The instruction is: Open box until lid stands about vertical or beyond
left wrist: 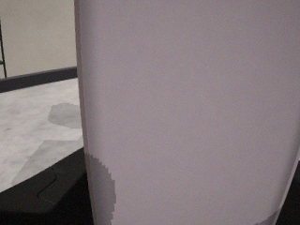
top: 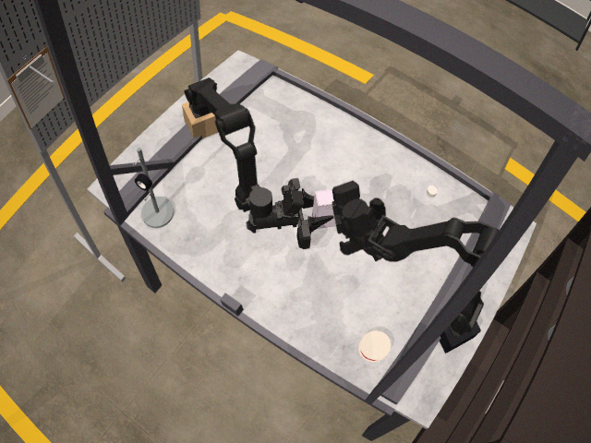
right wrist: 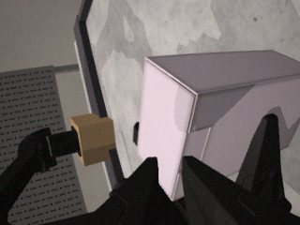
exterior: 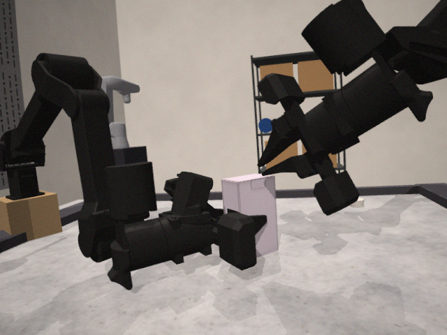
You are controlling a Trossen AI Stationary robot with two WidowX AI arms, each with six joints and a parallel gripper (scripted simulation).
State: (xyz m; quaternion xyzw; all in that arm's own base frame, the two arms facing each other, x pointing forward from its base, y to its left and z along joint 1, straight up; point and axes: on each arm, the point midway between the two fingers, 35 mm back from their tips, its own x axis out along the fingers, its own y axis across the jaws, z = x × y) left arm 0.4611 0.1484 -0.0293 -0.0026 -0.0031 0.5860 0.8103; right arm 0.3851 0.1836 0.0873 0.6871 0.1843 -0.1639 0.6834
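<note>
The carton is 20 mm ahead of my left hand, 10 mm to the right of it and 20 mm above it.
</note>
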